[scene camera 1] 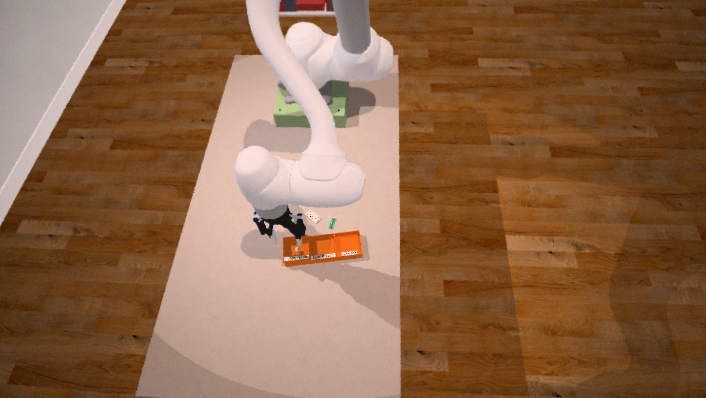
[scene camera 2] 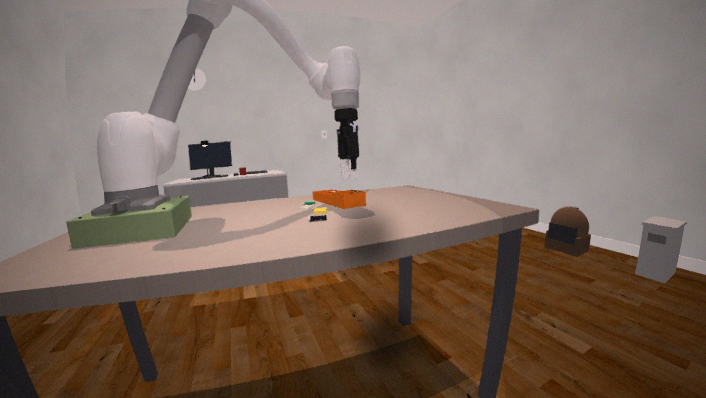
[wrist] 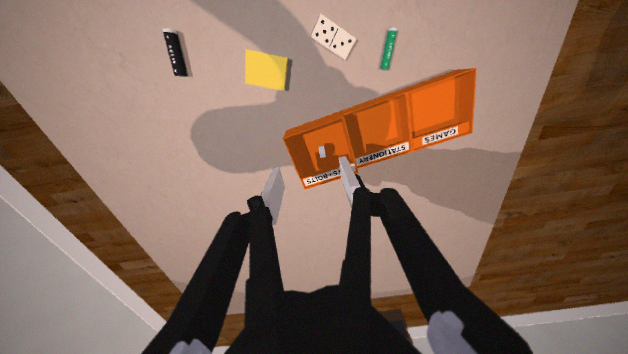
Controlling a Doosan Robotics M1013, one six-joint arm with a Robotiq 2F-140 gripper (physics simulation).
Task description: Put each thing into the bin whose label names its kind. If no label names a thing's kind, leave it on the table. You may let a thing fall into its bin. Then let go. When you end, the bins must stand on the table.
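Places are measured from the arm's base along level axes (x ahead, y left, z up), in millimetres.
Pixels of known places: gripper, fingertip midpoint: (scene camera 1: 288,241) (scene camera 2: 349,179) (wrist: 310,172); arm's base, link origin: (scene camera 2: 134,206).
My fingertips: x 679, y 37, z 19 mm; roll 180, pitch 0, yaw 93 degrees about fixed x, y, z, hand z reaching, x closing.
Ahead of a thing's pixels: the offset from my fingertips to its top centre. Level surfaces: height alone.
My gripper (scene camera 1: 286,241) (scene camera 2: 349,170) (wrist: 310,172) is open, with nothing between its fingers, high above the table by the NUTS+BOLTS end of the orange three-part bin {dz -45, dx -18, dy +99 mm} (scene camera 1: 324,245) (scene camera 2: 354,200) (wrist: 434,109). Its labels read NUTS+BOLTS, STATIONERY and GAMES. A small grey metal piece {dz -55, dx -2, dy +17 mm} (scene camera 1: 297,249) (wrist: 322,151) shows within the NUTS+BOLTS compartment; its exact shape is unclear. A white domino {dz -84, dx -138, dy +46 mm} (scene camera 1: 313,216) (wrist: 334,37), a green battery {dz -81, dx -118, dy +115 mm} (scene camera 1: 332,223) (scene camera 2: 309,203) (wrist: 388,49), a yellow block {dz -82, dx -113, dy -44 mm} (scene camera 2: 320,211) (wrist: 266,70) and a black battery {dz -77, dx -146, dy -152 mm} (scene camera 2: 318,218) (wrist: 175,52) lie on the table.
The bin stands on the pale table {dz -92 mm} (scene camera 1: 280,320) (scene camera 2: 425,210) (wrist: 225,200). The arm's green base block (scene camera 1: 311,120) (scene camera 2: 125,225) is at the table's other end. The arm hides the yellow block and black battery in scene camera 1.
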